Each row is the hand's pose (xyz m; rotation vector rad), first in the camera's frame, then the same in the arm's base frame.
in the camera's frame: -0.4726 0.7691 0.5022 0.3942 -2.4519 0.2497
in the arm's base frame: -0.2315 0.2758 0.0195 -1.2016 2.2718 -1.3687
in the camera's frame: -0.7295 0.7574 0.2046 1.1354 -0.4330 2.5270
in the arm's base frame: -0.0791 0.0505 -0.2646 -0.0101 -0.4846 -2.6595
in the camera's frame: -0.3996 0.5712 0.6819 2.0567 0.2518 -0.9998
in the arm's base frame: -0.2477 0.2309 0.2925 1.4857 0.4094 0.3363
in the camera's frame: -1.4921 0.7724 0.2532 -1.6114 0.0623 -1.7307
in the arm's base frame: -0.3877 -0.5789 -0.5692 -0.8131 -1.3256 -1.5311
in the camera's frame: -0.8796 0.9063 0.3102 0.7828 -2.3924 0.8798
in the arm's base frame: -0.2898 0.0077 -0.3627 -1.1672 1.6301 -1.7946
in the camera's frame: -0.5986 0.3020 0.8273 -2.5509 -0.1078 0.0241
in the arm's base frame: -0.2942 -0.0810 0.4761 -2.5209 -1.7144 -0.7138
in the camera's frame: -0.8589 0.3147 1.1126 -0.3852 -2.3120 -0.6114
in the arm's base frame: -0.6156 -0.2882 0.5320 0.8680 -2.9953 0.3034
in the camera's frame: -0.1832 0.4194 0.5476 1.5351 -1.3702 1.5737
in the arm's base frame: 0.0100 0.3272 0.4031 -1.1337 0.4116 -2.6689
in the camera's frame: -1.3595 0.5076 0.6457 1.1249 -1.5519 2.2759
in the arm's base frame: -0.5174 -0.6077 -0.0957 -0.5337 0.3064 -2.2873
